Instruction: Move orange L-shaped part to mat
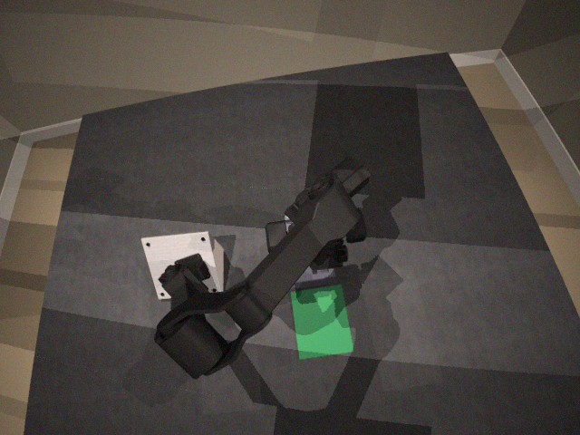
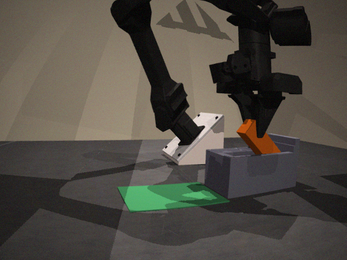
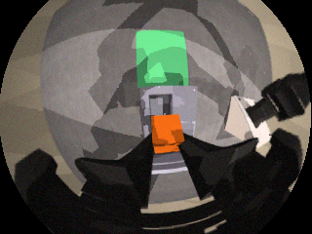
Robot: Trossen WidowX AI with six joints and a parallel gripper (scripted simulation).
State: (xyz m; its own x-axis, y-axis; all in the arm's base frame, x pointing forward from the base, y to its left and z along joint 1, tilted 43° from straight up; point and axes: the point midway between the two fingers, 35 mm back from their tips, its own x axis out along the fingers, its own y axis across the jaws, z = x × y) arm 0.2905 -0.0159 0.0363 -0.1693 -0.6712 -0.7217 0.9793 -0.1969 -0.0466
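The green mat is 140 mm to the right of my gripper tip, 110 mm below it and 30 mm behind it. Round my gripper tip: orange L-shaped part (30 mm to the left, 30 mm below, 10 mm behind).
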